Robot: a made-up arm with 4 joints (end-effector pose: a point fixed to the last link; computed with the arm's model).
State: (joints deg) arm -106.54 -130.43 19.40 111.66
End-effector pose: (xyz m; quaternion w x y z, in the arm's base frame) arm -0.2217 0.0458 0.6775 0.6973 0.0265 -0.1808 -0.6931
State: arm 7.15 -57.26 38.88 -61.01
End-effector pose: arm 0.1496 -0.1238 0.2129 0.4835 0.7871 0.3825 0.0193
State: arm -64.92 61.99 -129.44 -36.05
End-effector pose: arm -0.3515 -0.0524 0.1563 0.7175 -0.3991 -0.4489 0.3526
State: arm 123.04 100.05 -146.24 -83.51
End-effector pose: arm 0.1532 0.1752 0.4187 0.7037 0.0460 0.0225 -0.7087
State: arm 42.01 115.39 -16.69 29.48
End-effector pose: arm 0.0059 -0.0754 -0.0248 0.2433 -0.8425 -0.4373 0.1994
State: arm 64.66 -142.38 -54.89 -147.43
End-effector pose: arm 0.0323 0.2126 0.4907 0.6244 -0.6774 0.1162 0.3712
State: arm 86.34 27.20 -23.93 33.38
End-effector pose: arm -0.2349 -0.0592 0.2523 0.6237 -0.2182 -0.4886 0.5698
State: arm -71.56 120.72 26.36 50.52
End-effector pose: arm -0.1160 -0.1786 -0.0692 0.0163 0.6785 -0.7190 0.1498
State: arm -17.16 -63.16 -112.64 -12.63
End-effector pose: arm -0.1287 0.2368 0.2279 0.3797 0.2245 -0.7949 -0.4165
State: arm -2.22 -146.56 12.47 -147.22
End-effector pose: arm -0.0067 0.0716 0.5372 0.8325 -0.5450 -0.0981 -0.0155
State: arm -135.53 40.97 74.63 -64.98
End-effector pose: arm -0.2560 -0.0012 0.3032 0.1536 -0.4005 0.0150 0.9032
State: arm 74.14 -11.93 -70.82 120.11
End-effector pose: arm -0.2937 0.2180 0.1895 0.7005 -0.3848 -0.5858 -0.1343
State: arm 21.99 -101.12 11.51 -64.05
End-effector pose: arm 0.0861 -0.0532 0.1775 0.1200 0.9504 0.2815 0.0558
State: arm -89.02 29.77 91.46 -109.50
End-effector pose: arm -0.1944 0.0003 0.2524 0.0885 -0.4938 0.1360 0.8543
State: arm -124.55 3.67 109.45 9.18
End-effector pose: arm -0.1300 -0.3463 0.0809 0.3017 0.6918 0.4366 -0.4897
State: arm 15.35 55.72 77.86 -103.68
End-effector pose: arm 0.0694 -0.1960 0.3088 0.7870 0.2983 0.1536 -0.5178
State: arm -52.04 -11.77 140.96 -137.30
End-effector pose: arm -0.0876 -0.0453 0.3102 0.2876 -0.4786 -0.2463 0.7922
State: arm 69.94 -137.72 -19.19 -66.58
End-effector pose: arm -0.0057 -0.0060 0.2134 0.1145 -0.8676 -0.4414 0.1984
